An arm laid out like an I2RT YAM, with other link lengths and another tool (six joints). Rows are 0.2 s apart.
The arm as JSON. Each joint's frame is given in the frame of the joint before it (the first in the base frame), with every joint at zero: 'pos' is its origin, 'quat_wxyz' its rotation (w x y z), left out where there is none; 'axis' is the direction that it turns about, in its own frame. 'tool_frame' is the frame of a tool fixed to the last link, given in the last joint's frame.
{
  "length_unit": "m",
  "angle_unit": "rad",
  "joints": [
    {
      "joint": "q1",
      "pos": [
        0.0,
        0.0,
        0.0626
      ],
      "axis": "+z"
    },
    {
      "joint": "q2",
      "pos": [
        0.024,
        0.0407,
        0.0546
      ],
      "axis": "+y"
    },
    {
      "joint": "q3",
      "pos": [
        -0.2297,
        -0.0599,
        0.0
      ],
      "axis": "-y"
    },
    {
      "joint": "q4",
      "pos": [
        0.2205,
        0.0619,
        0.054
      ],
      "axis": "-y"
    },
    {
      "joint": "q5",
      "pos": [
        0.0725,
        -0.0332,
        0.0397
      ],
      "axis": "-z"
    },
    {
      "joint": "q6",
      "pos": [
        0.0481,
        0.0,
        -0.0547
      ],
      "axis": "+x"
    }
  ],
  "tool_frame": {
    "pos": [
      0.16,
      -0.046,
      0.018
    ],
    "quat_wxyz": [
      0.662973,
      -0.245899,
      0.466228,
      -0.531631
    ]
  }
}
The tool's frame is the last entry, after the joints.
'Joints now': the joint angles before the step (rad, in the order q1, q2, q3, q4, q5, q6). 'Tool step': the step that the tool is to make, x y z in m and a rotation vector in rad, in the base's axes. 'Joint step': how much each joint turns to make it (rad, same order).
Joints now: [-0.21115 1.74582 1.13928 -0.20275 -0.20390 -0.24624]
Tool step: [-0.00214 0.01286 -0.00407 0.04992 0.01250 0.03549]
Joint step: [0.00002 -0.00038 0.00001 -0.02175 -0.05797 0.00574]
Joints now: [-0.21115 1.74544 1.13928 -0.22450 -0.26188 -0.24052]
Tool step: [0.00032 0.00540 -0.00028 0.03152 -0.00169 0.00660]
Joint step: [-0.00001 0.00001 -0.00001 -0.00038 -0.02748 0.01677]
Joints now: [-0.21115 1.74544 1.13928 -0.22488 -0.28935 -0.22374]
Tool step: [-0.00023 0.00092 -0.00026 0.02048 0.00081 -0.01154]
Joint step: [0.00000 -0.00038 0.00002 0.00112 -0.00687 0.02288]
